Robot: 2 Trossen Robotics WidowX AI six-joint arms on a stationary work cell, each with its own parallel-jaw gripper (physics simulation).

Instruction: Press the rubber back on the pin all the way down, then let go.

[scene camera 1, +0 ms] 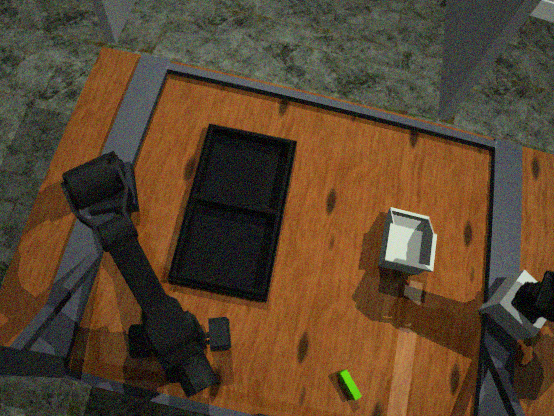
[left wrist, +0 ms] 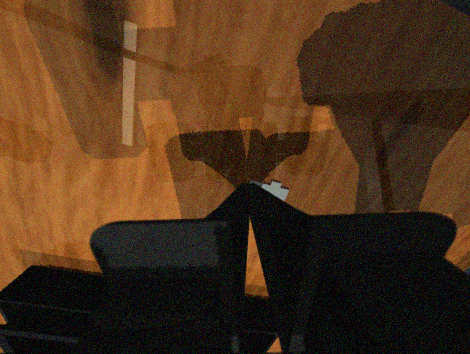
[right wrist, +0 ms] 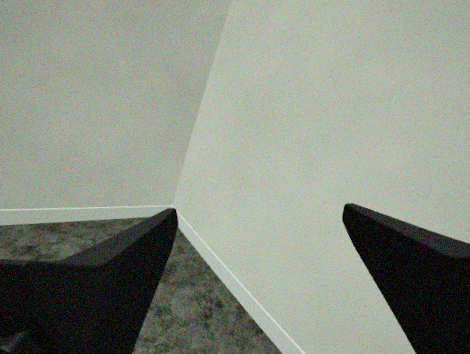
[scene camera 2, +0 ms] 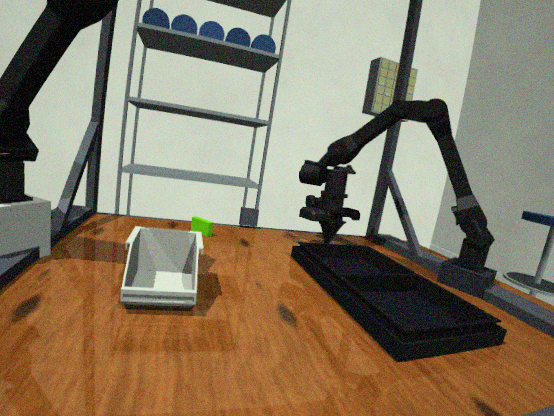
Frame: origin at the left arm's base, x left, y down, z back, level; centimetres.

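Where they show: left gripper, fingertip midpoint: (left wrist: 247,190) (scene camera 2: 326,243); right gripper, fingertip midpoint: (right wrist: 259,214); left arm's base, origin of the base link: (scene camera 2: 469,266); right arm's base, origin of the base link: (scene camera 1: 529,302) (scene camera 2: 1,198).
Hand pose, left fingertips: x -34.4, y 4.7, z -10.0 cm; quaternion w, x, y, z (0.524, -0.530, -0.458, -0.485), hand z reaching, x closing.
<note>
Each offset is from my left fingertips to the top centre of the thing. "spot": to the spot under its first point.
A small pale grey piece with a notched edge {dx +1.1, dy -0.8, dz +0.9 cm} (left wrist: 276,190), apparently part of the pin, shows in the left wrist view just beyond my left fingertips, flat on the table. The rubber back does not show; the fingers may hide it. My left gripper (scene camera 2: 328,241) (left wrist: 247,190) is shut with nothing visible between its fingers. It points straight down, tips low, behind the near end of the black tray as scene camera 2 shows it. The gap between tips and pin cannot be judged. In scene camera 1 the arm hides the tips. My right gripper (right wrist: 259,214) is open and empty, facing the walls.
A black two-part tray {dx +25.6, dy -3.6, dz -16.0 cm} (scene camera 1: 235,206) (scene camera 2: 450,346) lies beside the left arm. A grey-white bin {spot: dx +7.5, dy -4.9, dz -54.3 cm} (scene camera 1: 427,247) (scene camera 2: 159,296) stands across the table. A bright green block {dx -15.9, dy -3.4, dz -30.7 cm} (scene camera 1: 350,385) (scene camera 2: 202,226) lies beyond the bin in scene camera 2. Shadows cross the table around the pin.
</note>
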